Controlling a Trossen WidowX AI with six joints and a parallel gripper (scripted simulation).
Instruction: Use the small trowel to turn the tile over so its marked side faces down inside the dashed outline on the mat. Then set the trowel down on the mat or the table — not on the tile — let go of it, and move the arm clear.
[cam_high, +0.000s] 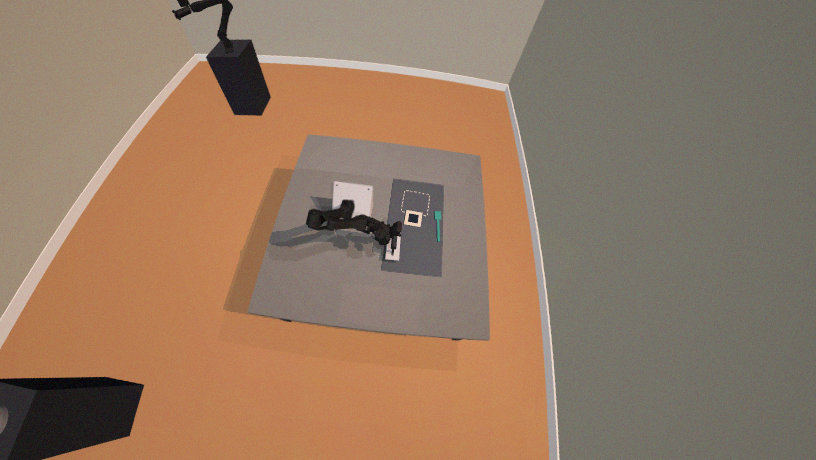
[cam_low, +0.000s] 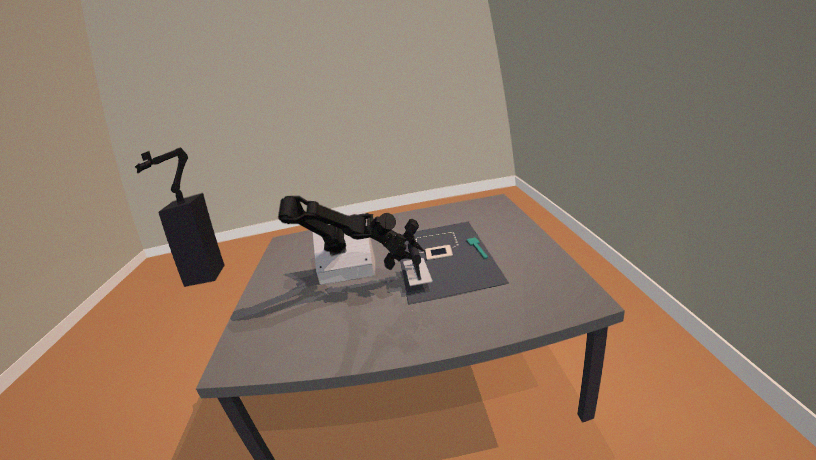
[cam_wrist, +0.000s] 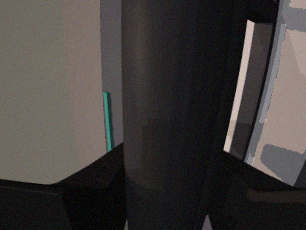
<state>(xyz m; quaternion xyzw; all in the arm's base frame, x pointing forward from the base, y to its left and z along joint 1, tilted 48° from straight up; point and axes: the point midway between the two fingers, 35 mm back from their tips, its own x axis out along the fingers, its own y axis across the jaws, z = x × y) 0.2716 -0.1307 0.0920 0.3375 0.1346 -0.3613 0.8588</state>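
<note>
Now: gripper tip 140 mm to the right of the dark mat, 100 mm short of it and 100 mm above it. Round my gripper tip: trowel 30 mm behind, 10 mm below; tile 170 mm to the left, 90 mm ahead, 80 mm below.
</note>
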